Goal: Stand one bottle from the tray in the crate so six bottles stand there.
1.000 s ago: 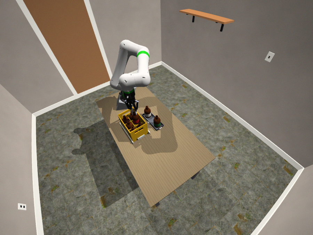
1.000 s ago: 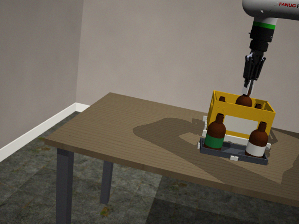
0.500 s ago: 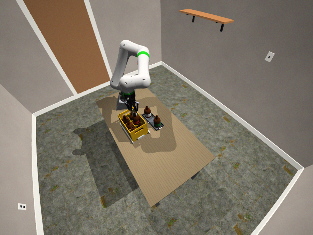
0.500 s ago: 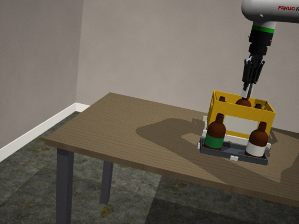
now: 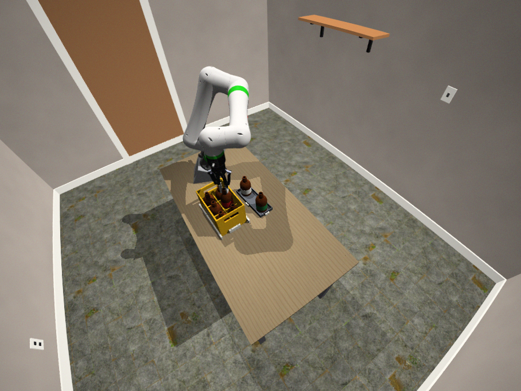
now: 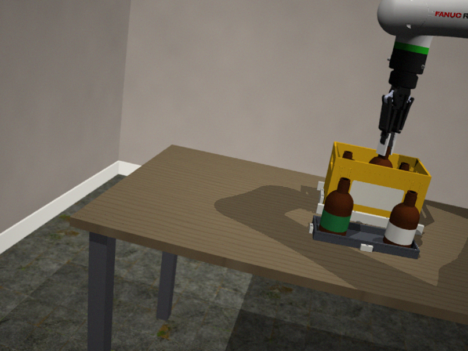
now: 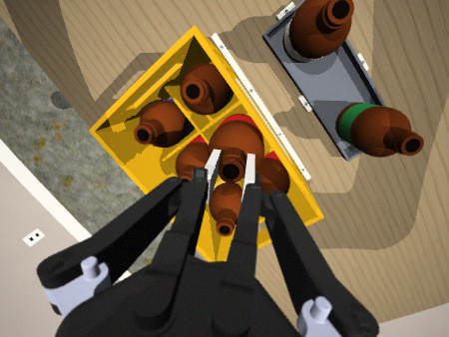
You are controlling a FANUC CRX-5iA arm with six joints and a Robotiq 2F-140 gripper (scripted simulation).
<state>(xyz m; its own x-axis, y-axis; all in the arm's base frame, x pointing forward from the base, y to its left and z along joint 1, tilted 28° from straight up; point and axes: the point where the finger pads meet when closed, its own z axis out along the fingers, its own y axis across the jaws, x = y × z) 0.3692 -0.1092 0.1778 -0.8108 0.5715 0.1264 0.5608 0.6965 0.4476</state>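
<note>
Right now my hand is 150 mm above the crate, 40 mm to the left of it and 10 mm short of it. From my hand the other things lie so: white-banded bottle: 160 mm to the left, 150 mm below, 80 mm behind; green-banded bottle: 190 mm to the left, 150 mm below, 90 mm ahead; dark grey tray: 220 mm below, 180 mm to the left.
</note>
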